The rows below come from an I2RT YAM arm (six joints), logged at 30 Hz.
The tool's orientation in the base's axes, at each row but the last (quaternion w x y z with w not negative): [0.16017 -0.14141 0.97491 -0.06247]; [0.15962 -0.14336 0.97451 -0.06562]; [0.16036 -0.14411 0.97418 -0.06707]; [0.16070 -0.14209 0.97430 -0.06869]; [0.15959 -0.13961 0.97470 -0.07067]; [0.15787 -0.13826 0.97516 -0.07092]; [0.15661 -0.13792 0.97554 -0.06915]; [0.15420 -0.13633 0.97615 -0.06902]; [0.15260 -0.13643 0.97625 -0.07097]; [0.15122 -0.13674 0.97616 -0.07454]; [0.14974 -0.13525 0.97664 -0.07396]
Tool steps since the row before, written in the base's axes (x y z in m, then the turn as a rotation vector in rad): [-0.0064 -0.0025 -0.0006 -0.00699 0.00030 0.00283]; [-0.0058 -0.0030 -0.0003 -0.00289 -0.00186 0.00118]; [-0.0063 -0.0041 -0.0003 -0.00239 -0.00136 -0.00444]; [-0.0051 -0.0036 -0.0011 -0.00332 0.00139 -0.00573]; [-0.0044 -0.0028 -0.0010 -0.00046 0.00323 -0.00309]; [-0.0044 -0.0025 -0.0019 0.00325 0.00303 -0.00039]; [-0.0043 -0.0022 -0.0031 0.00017 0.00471 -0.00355]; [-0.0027 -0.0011 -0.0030 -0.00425 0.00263 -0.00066]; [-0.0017 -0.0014 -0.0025 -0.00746 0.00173 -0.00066]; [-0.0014 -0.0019 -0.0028 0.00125 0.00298 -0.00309]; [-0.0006 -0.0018 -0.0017 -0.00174 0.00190 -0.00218]
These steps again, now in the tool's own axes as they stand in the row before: [0.0067 -0.0006 -0.0014 0.00543 0.00160 -0.00499]; [0.0063 -0.0013 -0.0014 0.00284 -0.00123 -0.00191]; [0.0070 -0.0022 -0.0015 0.00388 0.00011 0.00349]; [0.0060 -0.0019 -0.0003 0.00428 0.00320 0.00415]; [0.0051 -0.0014 -0.0003 0.00037 0.00375 0.00245]; [0.0053 -0.0009 0.0006 -0.00374 0.00215 0.00114]; [0.0055 -0.0005 0.0017 -0.00051 0.00508 0.00297]; [0.0036 0.0001 0.0021 0.00332 0.00366 -0.00098]; [0.0027 -0.0005 0.0020 0.00652 0.00359 -0.00191]; [0.0026 -0.0009 0.0024 -0.00116 0.00311 0.00300]; [0.0015 -0.0013 0.0016 0.00165 0.00263 0.00132]
